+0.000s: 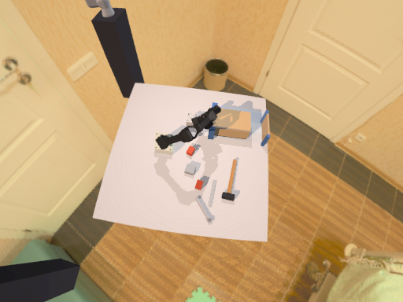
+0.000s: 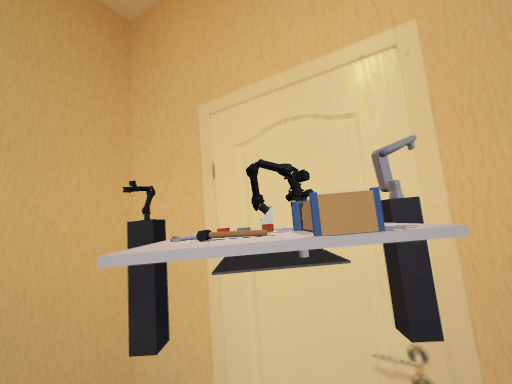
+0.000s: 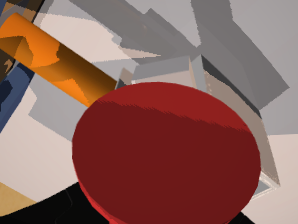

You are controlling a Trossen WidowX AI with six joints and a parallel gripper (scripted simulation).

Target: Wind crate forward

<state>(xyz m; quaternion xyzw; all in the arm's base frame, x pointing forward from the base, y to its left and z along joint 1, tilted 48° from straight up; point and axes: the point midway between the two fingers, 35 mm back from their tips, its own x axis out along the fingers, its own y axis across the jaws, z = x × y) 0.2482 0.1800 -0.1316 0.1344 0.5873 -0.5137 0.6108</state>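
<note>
Now: the winch handle 3 cm below my gripper tip, 2 cm behind it and 1 cm to the left of it. The rest, counted from my gripper tip: red knob (1 cm to the right, 1 cm ahead); blue frame (8 cm ahead, 5 cm to the left, 2 cm below); white winch (10 cm below, 10 cm behind, 2 cm to the left).
</note>
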